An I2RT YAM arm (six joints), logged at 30 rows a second.
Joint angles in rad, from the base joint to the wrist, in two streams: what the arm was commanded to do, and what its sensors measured. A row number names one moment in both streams.
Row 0, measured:
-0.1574 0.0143 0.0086 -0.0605 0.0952 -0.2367
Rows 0 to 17, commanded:
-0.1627 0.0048 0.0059 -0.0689 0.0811 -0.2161
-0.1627 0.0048 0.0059 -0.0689 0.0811 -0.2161
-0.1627 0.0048 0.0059 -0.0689 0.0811 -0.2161
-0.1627 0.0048 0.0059 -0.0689 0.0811 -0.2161
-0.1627 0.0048 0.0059 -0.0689 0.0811 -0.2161
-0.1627 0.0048 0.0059 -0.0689 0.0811 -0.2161
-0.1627 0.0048 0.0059 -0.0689 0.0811 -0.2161
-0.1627 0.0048 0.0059 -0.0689 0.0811 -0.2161
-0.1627 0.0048 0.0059 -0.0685 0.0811 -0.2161
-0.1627 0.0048 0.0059 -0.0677 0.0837 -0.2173
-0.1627 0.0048 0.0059 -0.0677 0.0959 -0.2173
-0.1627 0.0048 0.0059 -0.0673 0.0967 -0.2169
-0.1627 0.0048 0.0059 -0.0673 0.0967 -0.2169
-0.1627 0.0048 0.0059 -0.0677 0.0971 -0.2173
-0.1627 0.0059 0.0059 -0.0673 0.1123 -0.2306
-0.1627 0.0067 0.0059 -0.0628 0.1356 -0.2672
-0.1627 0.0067 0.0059 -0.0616 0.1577 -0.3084
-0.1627 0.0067 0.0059 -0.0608 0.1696 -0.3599
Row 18, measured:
-0.1574 0.0147 0.0086 -0.0593 0.1108 -0.2543
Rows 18 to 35, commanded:
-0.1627 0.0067 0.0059 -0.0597 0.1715 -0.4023
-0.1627 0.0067 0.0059 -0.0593 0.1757 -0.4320
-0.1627 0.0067 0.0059 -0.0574 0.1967 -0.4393
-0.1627 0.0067 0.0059 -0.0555 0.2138 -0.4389
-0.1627 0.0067 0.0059 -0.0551 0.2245 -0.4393
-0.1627 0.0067 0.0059 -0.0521 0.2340 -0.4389
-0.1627 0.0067 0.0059 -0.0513 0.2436 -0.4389
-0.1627 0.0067 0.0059 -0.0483 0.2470 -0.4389
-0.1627 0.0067 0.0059 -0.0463 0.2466 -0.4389
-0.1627 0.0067 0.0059 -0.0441 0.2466 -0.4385
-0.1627 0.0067 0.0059 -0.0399 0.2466 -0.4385
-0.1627 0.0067 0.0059 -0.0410 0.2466 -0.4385
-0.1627 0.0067 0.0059 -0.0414 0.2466 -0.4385
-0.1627 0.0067 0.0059 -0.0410 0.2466 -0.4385
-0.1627 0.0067 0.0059 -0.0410 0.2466 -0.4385
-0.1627 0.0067 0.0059 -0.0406 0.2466 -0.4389
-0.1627 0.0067 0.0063 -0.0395 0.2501 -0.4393
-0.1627 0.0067 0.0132 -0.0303 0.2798 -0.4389
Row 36, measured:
-0.1574 0.0147 0.0086 -0.0441 0.2314 -0.4259
